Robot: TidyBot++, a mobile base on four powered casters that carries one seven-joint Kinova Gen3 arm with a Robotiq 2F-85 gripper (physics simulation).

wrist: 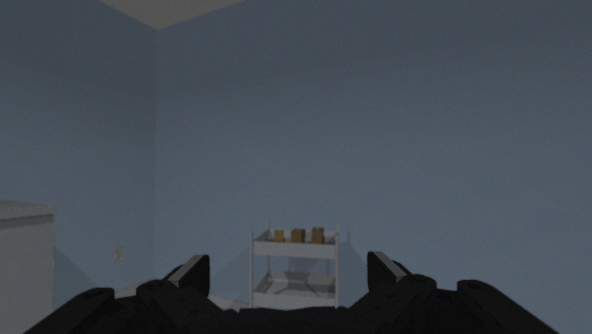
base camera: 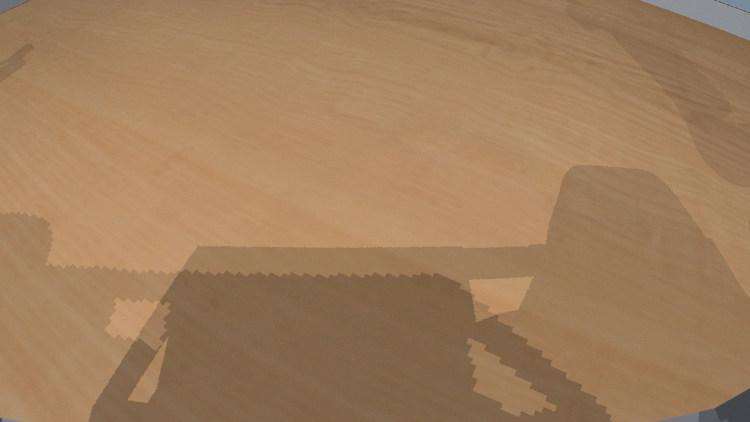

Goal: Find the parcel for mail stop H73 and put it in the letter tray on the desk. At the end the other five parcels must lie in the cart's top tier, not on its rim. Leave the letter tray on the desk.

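Places are measured from the arm's base along level axes (x back, y left, z down), in centimetres.
Pixels of known places: gripper, fingertip midpoint: (wrist: 289,271).
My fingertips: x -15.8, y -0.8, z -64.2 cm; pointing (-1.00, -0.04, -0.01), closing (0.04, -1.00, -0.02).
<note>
Ahead of a thing's pixels: the offset from my fingertips to its top centre. Level surfaces: height alone.
In the wrist view a white two-tier cart (wrist: 295,249) stands against the blue wall, a little right of the middle and some way off. Three brown parcels show in its top tier: a small one @(dx -140.2, dy -0.1, dz +27.6 cm) (wrist: 279,236) at the left, a wider one @(dx -141.5, dy -10.9, dz +27.6 cm) (wrist: 298,236) in the middle and a taller one @(dx -144.8, dy -22.4, dz +27.6 cm) (wrist: 317,235) at the right. No label can be read on them at this distance. My gripper (wrist: 288,271) is open, with no thing between its fingers, and is far from the cart. The desk and the letter tray do not show in either view.
A white cabinet (wrist: 27,260) stands at the left edge of the wrist view. A wall outlet (wrist: 118,253) is on the left wall near the room corner. In the base camera view, shadows lie across the wood floor @(dz +103.8 cm) (base camera: 314,131), and a strip of wall shows at top right.
</note>
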